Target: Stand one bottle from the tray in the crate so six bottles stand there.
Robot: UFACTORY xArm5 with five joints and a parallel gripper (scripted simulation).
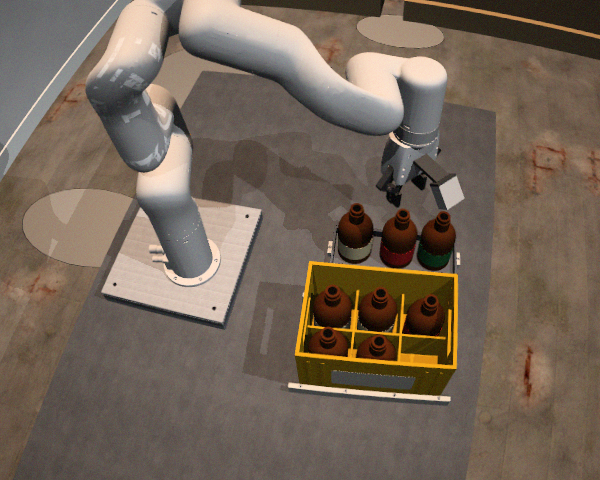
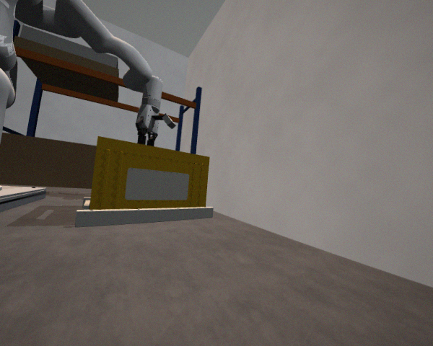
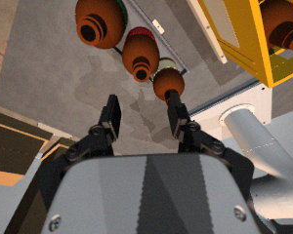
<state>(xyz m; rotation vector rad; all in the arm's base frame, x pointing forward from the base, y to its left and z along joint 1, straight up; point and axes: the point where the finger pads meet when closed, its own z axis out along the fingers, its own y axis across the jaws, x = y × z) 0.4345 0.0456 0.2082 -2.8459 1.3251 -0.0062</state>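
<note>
My hand is 23 cm above the tray. The rest, counted from my hand: yellow crate (5 cm behind, 22 cm to the right, 16 cm below).
</note>
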